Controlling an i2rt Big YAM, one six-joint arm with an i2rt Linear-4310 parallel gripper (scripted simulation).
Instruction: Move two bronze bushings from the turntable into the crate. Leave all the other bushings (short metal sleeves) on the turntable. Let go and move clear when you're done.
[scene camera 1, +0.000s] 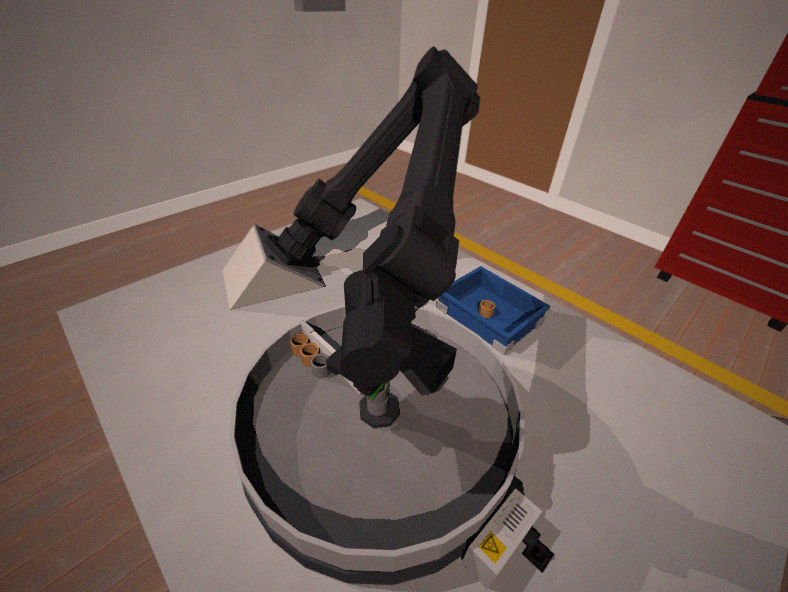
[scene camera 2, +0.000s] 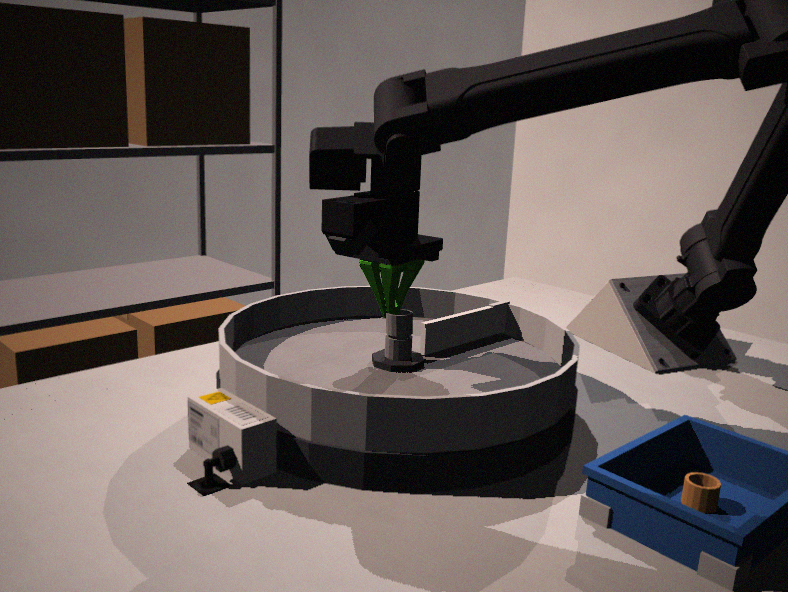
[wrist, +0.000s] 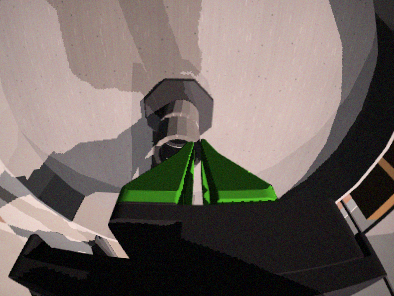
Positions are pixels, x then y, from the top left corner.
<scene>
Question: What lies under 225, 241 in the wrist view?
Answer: The gripper.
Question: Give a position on a turntable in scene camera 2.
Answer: At 348, 353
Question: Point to a bronze bushing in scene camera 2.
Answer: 704, 499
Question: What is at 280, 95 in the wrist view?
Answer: A turntable.
</scene>
